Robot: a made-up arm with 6 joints. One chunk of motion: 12 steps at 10 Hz.
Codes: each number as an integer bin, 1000 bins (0 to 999) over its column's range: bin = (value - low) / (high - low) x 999, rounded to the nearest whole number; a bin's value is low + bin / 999 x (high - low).
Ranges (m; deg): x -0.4..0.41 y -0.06..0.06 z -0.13..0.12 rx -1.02..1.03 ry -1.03..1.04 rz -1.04..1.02
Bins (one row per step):
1: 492 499 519 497 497 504
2: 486 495 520 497 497 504
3: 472 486 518 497 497 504
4: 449 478 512 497 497 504
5: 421 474 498 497 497 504
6: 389 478 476 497 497 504
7: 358 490 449 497 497 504
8: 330 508 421 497 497 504
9: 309 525 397 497 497 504
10: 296 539 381 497 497 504
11: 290 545 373 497 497 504
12: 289 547 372 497 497 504
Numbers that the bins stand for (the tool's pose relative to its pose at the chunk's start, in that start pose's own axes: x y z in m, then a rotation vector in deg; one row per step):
1: -0.0011 -0.0001 -0.0001 0.00 0.00 0.00
2: -0.0059 -0.0005 0.0001 0.00 0.00 0.00
3: -0.0173 -0.0016 -0.0004 0.00 0.00 0.00
4: -0.0359 -0.0026 -0.0019 0.00 0.00 0.00
5: -0.0586 -0.0031 -0.0054 0.00 0.00 0.00
6: -0.0846 -0.0026 -0.0109 0.00 0.00 0.00
7: -0.1097 -0.0011 -0.0176 0.00 0.00 0.00
8: -0.1324 0.0010 -0.0246 0.00 0.00 0.00
9: -0.1495 0.0031 -0.0307 0.00 0.00 0.00
10: -0.1600 0.0047 -0.0347 0.00 0.00 0.00
11: -0.1649 0.0055 -0.0367 0.00 0.00 0.00
12: -0.1657 0.0057 -0.0369 0.00 0.00 0.00

